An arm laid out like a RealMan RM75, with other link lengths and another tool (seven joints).
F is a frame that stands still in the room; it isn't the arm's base.
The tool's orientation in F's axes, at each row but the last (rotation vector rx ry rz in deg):
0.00, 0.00, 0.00
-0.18, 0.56, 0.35
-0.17, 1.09, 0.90
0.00, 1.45, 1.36
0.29, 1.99, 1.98
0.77, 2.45, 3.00
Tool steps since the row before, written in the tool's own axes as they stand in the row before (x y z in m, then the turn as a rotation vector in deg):
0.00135, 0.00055, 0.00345, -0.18, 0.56, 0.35
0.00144, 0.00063, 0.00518, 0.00, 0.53, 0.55
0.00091, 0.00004, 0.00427, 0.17, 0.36, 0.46
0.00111, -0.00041, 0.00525, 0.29, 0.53, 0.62
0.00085, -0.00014, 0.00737, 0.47, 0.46, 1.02
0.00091, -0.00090, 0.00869, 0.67, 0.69, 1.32
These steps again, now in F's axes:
0.00135, 0.00055, 0.00345, -0.18, 0.56, 0.35
0.00149, 0.00066, 0.00516, 0.00, 0.53, 0.55
0.00099, 0.00007, 0.00425, 0.17, 0.36, 0.46
0.00125, -0.00038, 0.00522, 0.29, 0.54, 0.61
0.00111, -0.00014, 0.00734, 0.49, 0.47, 1.01
0.00133, -0.00096, 0.00863, 0.69, 0.71, 1.30

